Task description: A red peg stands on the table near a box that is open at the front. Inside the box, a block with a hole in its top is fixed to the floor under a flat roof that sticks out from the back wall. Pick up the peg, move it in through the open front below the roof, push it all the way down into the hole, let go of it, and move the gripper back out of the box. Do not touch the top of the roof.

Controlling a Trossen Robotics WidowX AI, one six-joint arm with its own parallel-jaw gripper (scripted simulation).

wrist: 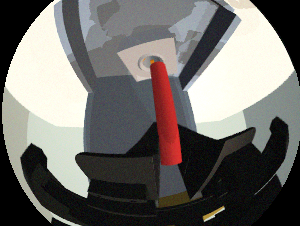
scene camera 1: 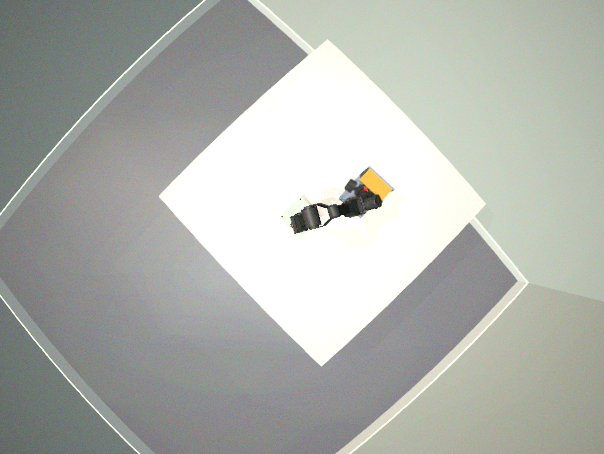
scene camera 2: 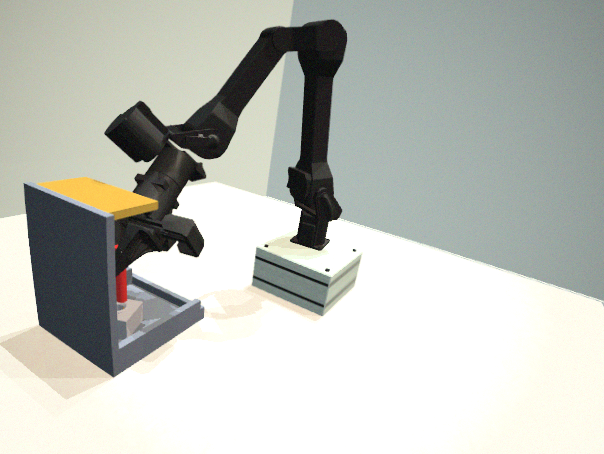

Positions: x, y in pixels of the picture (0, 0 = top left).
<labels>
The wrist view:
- my gripper: 162, 125
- red peg: 169, 146, held by my gripper
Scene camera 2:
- my gripper: 103, 278
</labels>
